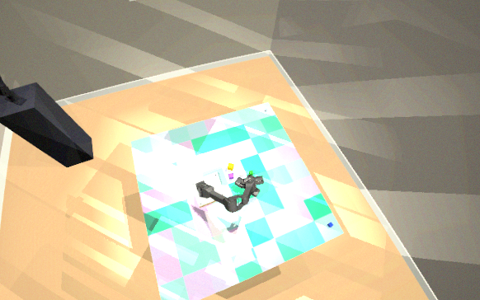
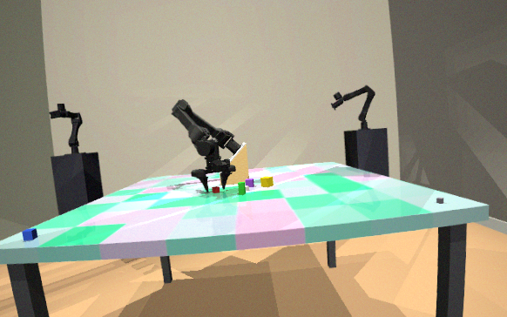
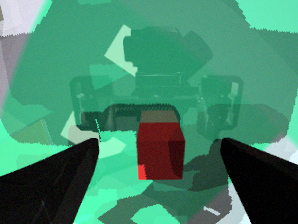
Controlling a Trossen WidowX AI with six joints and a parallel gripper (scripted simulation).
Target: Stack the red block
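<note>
Right now the white block is 10 mm ahead of my gripper tip and 130 mm to the left of it. Also, from my gripper tip: purple block 70 mm behind, 150 mm to the left, 10 mm above; then yellow block 40 mm behind, 220 mm to the left, 10 mm above; then red block 10 mm above.
</note>
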